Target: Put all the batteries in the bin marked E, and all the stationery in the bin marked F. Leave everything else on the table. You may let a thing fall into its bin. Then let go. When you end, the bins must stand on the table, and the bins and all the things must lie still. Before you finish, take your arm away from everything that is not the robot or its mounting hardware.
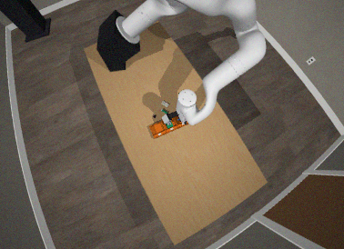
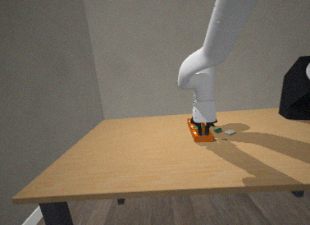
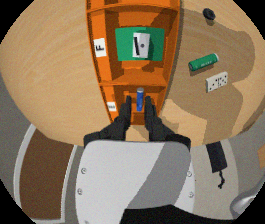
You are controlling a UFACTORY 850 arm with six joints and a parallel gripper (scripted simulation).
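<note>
The blue piece is 3 cm below my hand. From my hand the other things lie so: small grey thing: 1 cm ahead, 8 cm to the right, 1 cm below; then green block: 1 cm ahead, 8 cm to the right, 3 cm below; then orange bin tray: 2 cm ahead, 8 cm to the right, 2 cm below.
</note>
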